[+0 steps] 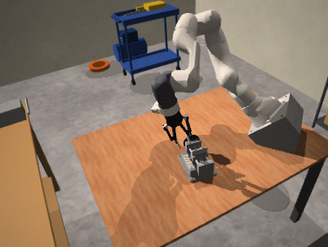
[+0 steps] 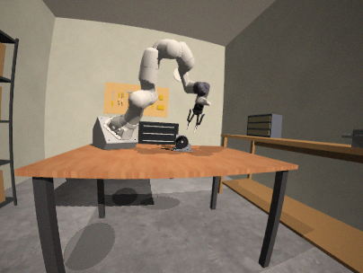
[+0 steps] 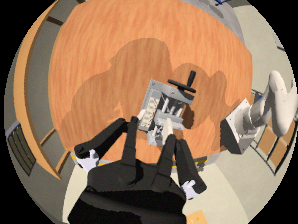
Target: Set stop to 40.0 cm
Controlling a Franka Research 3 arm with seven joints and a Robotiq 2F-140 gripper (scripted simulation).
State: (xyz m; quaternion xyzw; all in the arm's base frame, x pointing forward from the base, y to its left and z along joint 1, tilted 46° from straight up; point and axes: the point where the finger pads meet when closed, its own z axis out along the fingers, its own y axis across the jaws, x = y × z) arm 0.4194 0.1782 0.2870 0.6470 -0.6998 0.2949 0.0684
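Now: the handwheel 100 mm behind my hand, 90 mm to the right of it and 90 mm below it.
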